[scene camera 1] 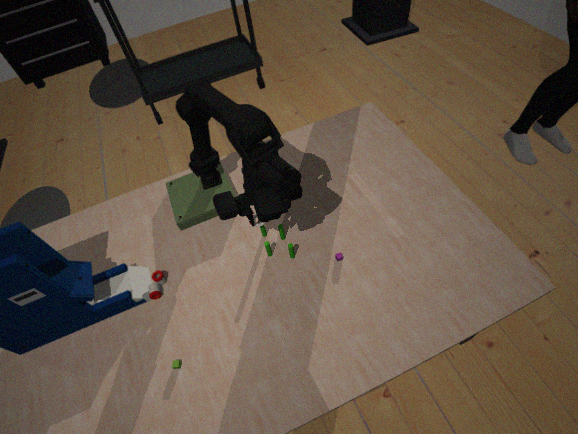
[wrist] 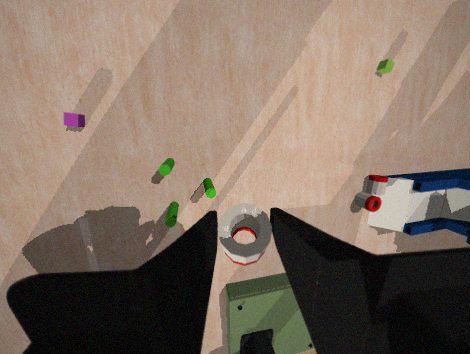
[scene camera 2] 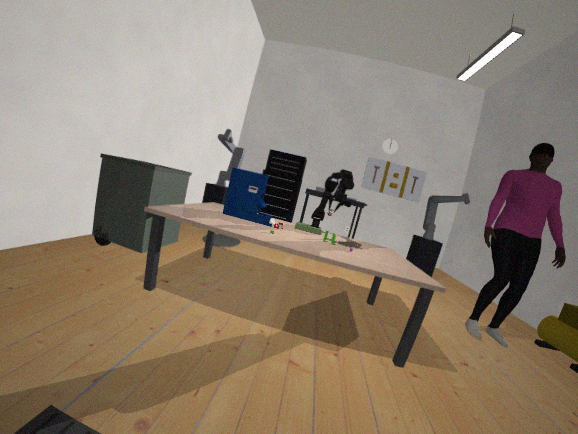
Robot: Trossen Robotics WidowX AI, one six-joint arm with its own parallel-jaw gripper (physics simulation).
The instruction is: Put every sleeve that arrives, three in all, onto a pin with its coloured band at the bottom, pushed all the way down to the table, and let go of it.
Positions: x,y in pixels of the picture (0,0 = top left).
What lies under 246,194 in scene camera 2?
A blue feeder.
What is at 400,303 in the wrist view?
My gripper.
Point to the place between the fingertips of my gripper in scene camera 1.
At 259,223
